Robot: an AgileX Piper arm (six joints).
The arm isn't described. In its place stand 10 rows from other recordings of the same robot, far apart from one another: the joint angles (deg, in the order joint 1, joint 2, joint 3, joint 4, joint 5, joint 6), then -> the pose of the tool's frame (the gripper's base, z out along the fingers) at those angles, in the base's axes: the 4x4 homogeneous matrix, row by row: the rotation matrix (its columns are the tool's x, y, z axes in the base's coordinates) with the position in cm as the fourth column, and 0 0 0 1 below.
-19.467, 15.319, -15.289, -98.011, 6.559, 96.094 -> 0.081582 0.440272 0.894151 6.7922; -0.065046 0.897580 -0.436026 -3.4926; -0.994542 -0.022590 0.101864 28.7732; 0 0 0 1
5.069, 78.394, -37.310, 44.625, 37.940, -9.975 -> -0.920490 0.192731 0.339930 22.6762; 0.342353 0.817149 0.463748 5.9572; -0.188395 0.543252 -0.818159 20.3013; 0 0 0 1
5.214, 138.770, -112.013, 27.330, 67.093, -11.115 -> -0.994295 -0.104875 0.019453 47.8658; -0.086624 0.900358 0.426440 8.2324; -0.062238 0.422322 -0.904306 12.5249; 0 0 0 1
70.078, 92.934, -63.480, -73.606, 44.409, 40.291 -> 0.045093 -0.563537 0.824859 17.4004; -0.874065 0.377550 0.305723 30.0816; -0.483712 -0.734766 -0.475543 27.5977; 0 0 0 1
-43.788, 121.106, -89.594, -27.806, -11.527, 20.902 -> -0.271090 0.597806 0.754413 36.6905; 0.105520 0.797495 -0.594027 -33.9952; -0.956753 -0.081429 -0.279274 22.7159; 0 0 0 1
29.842, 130.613, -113.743, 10.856, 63.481, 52.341 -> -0.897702 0.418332 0.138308 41.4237; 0.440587 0.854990 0.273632 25.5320; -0.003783 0.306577 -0.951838 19.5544; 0 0 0 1
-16.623, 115.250, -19.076, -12.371, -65.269, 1.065 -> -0.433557 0.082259 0.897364 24.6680; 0.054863 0.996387 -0.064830 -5.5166; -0.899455 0.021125 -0.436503 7.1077; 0 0 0 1
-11.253, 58.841, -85.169, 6.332, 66.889, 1.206 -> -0.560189 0.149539 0.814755 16.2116; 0.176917 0.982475 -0.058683 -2.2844; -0.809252 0.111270 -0.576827 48.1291; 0 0 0 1
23.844, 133.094, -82.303, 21.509, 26.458, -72.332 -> -0.162953 -0.958700 0.233111 39.7798; -0.932299 0.226945 0.281629 19.2067; -0.322901 -0.171437 -0.930776 5.3715; 0 0 0 1
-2.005, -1.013, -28.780, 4.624, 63.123, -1.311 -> -0.473500 -0.021935 0.880521 -0.9472; 0.030215 0.998697 0.041127 0.6879; -0.880275 0.046079 -0.472220 27.4769; 0 0 0 1
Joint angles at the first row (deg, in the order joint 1, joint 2, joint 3, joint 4, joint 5, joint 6):
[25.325 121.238 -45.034 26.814 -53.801 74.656]
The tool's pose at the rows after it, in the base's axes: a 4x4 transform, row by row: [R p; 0 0 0 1], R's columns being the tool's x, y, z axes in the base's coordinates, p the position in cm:
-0.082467 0.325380 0.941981 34.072; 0.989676 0.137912 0.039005 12.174; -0.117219 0.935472 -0.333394 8.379; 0 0 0 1
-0.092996 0.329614 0.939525 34.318; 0.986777 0.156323 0.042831 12.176; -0.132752 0.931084 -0.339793 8.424; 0 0 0 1
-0.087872 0.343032 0.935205 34.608; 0.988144 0.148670 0.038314 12.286; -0.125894 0.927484 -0.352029 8.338; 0 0 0 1
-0.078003 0.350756 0.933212 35.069; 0.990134 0.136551 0.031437 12.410; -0.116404 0.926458 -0.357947 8.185; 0 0 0 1
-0.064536 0.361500 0.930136 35.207; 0.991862 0.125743 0.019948 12.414; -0.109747 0.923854 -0.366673 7.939; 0 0 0 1
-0.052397 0.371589 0.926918 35.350; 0.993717 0.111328 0.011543 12.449; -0.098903 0.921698 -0.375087 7.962; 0 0 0 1
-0.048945 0.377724 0.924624 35.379; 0.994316 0.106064 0.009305 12.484; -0.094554 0.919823 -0.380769 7.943; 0 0 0 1
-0.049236 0.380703 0.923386 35.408; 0.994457 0.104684 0.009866 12.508; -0.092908 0.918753 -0.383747 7.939; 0 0 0 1
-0.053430 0.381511 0.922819 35.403; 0.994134 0.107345 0.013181 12.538; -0.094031 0.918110 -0.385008 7.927; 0 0 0 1
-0.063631 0.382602 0.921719 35.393; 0.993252 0.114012 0.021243 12.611; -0.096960 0.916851 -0.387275 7.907; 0 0 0 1
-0.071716 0.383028 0.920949 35.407; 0.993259 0.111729 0.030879 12.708; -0.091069 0.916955 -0.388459 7.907; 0 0 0 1
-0.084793 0.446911 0.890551 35.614; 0.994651 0.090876 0.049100 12.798; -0.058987 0.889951 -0.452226 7.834; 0 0 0 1
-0.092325 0.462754 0.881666 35.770; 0.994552 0.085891 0.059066 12.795; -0.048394 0.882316 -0.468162 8.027; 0 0 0 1
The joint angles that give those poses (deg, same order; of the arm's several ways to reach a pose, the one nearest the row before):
[24.867 121.239 -45.034 26.701 -53.401 74.027]
[24.579 121.238 -45.608 26.355 -52.425 72.881]
[24.580 121.525 -46.525 27.044 -51.165 72.708]
[24.522 122.211 -47.842 27.788 -50.305 72.708]
[24.580 122.729 -48.359 28.820 -49.905 72.708]
[24.637 122.727 -48.872 29.851 -49.045 72.708]
[24.694 122.729 -49.046 30.252 -48.587 72.709]
[24.695 122.727 -49.159 30.310 -48.300 72.708]
[24.695 122.728 -49.159 30.080 -48.187 72.709]
[24.694 122.726 -49.159 29.507 -47.956 72.708]
[24.693 122.728 -49.217 28.819 -47.727 73.282]
[24.179 122.155 -50.249 28.533 -42.055 74.083]
[23.834 121.697 -50.707 28.016 -40.050 74.371]

